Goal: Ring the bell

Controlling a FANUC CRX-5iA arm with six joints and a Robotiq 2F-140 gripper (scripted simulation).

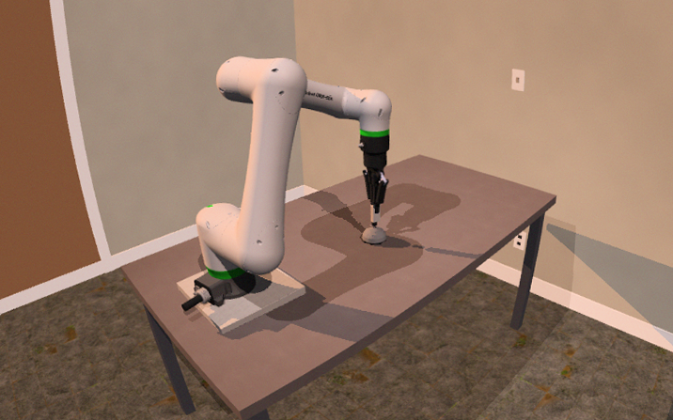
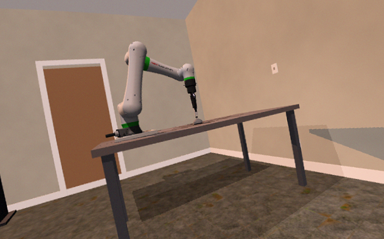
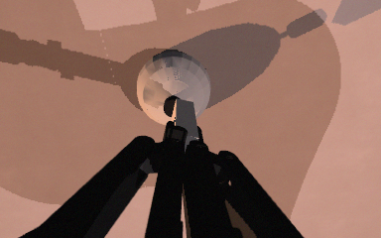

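Right now my hand is 1 cm to the right of the bell button and 5 cm above it. Round my hand: grey dome bell 1 cm to the left, 7 cm below.
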